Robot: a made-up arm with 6 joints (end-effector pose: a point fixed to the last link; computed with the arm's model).
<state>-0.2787 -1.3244 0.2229 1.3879 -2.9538 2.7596</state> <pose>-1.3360 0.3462 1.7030 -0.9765 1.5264 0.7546</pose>
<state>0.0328 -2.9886 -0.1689 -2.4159 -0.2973 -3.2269</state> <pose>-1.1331 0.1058 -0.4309 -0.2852 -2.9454 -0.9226</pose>
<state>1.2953 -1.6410 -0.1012 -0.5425 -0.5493 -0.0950</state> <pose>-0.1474 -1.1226 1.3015 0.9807 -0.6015 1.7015</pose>
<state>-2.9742 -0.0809 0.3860 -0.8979 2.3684 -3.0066</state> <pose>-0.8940 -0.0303 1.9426 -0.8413 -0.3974 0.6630</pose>
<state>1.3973 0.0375 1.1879 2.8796 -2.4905 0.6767</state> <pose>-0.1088 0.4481 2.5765 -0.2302 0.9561 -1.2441</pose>
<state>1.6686 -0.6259 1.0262 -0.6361 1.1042 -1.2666</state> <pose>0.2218 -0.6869 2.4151 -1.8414 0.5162 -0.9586</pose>
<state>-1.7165 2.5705 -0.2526 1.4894 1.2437 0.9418</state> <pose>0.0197 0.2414 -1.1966 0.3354 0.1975 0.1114</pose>
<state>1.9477 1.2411 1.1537 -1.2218 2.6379 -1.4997</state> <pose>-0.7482 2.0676 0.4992 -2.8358 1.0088 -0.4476</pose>
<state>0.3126 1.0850 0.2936 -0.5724 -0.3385 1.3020</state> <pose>1.7240 0.3885 0.1414 -0.7366 0.8688 0.8356</pose>
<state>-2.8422 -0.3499 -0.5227 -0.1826 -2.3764 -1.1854</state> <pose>-0.6094 0.0085 1.3286 -2.1373 0.1743 0.7119</pose>
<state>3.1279 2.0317 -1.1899 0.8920 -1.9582 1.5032</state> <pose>-0.0819 0.1211 -0.2615 0.4078 -0.6524 1.9119</pose>
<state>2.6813 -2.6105 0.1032 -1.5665 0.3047 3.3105</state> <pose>1.3388 -0.6629 -0.1177 1.2160 -0.4278 0.1463</pose>
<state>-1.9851 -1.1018 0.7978 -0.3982 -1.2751 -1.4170</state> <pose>0.3949 1.3354 1.9285 0.5542 -1.2601 -0.9117</pose>
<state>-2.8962 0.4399 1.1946 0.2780 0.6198 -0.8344</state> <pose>-1.2564 -0.1253 2.2411 -1.4373 -0.6601 -1.8773</pose>
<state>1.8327 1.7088 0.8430 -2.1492 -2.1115 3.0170</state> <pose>-0.5639 1.7004 -0.6994 1.1872 -0.8896 2.6910</pose>
